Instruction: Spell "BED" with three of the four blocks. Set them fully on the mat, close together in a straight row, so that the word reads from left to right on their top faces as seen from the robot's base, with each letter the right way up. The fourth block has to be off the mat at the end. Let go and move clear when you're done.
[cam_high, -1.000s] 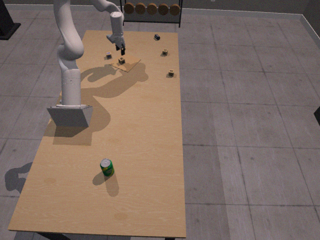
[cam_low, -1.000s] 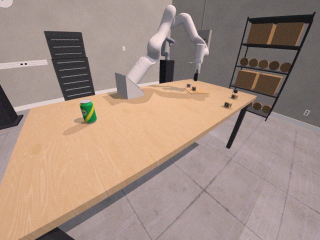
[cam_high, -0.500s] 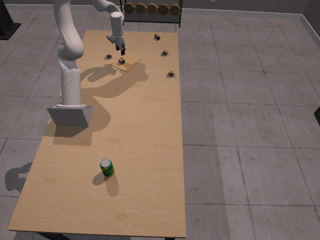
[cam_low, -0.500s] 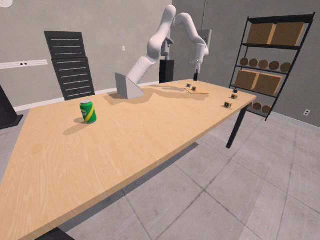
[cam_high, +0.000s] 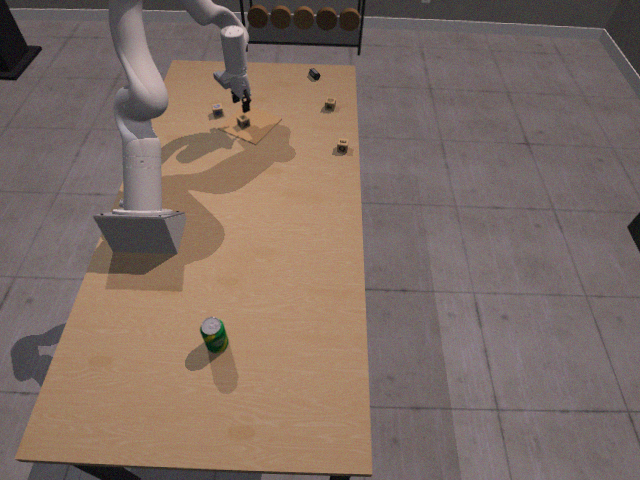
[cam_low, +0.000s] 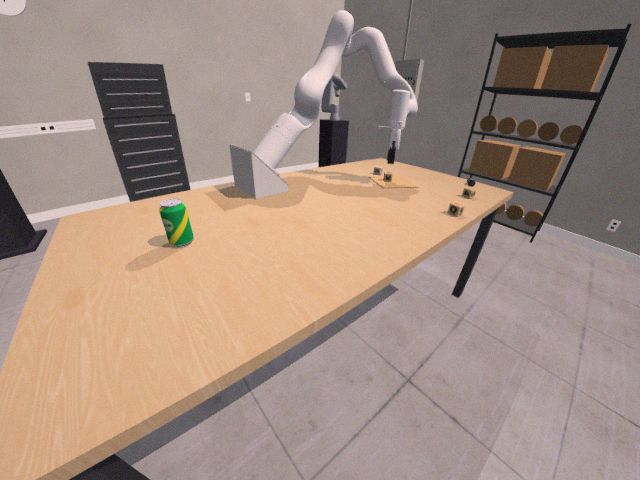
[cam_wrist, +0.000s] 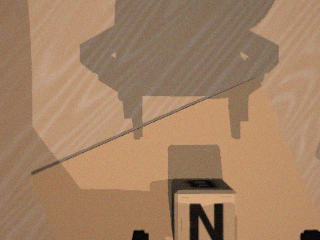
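My gripper is now 11 cm above the tan mat, 2 cm to the right of it and 2 cm short of it. From my hand the other things lie so: green can: 100 cm to the right, 10 cm ahead, 5 cm below; then wooden letter block: 36 cm ahead, 17 cm to the left, 9 cm below; then small dark object: 41 cm to the left, 27 cm ahead, 10 cm below.
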